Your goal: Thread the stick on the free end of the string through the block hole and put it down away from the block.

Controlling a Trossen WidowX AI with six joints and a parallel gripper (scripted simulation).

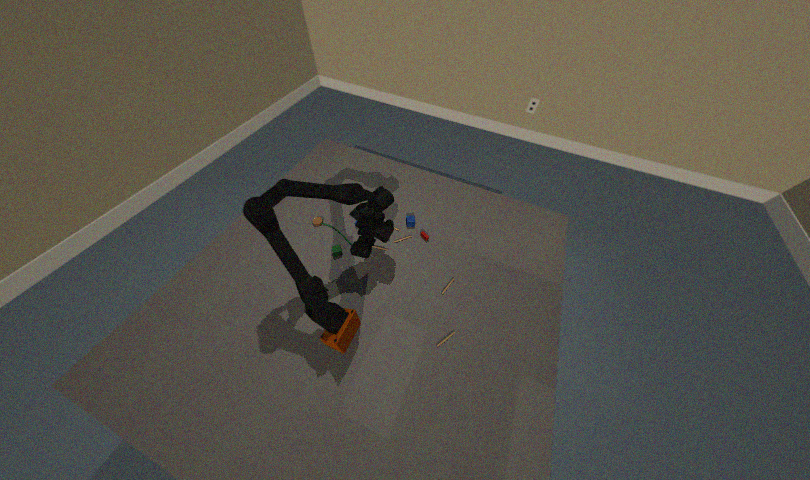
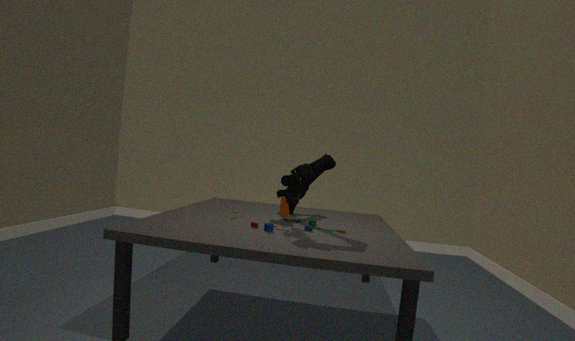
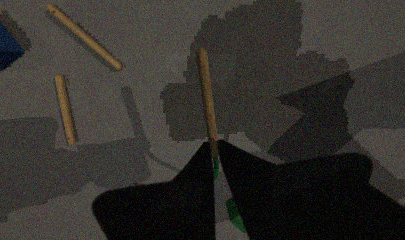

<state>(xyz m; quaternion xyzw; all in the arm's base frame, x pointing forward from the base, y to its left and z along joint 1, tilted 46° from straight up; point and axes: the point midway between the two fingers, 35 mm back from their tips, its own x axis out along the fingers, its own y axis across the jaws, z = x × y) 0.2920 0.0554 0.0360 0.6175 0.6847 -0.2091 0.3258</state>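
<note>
The thin wooden stick is 10 mm to the right of my gripper tip. Also, from my gripper tip: red piece 170 mm ahead, 150 mm to the right, 50 mm below; then blue block 210 mm ahead, 70 mm to the right, 40 mm below; then green block 50 mm behind, 120 mm to the left, 40 mm below.
</note>
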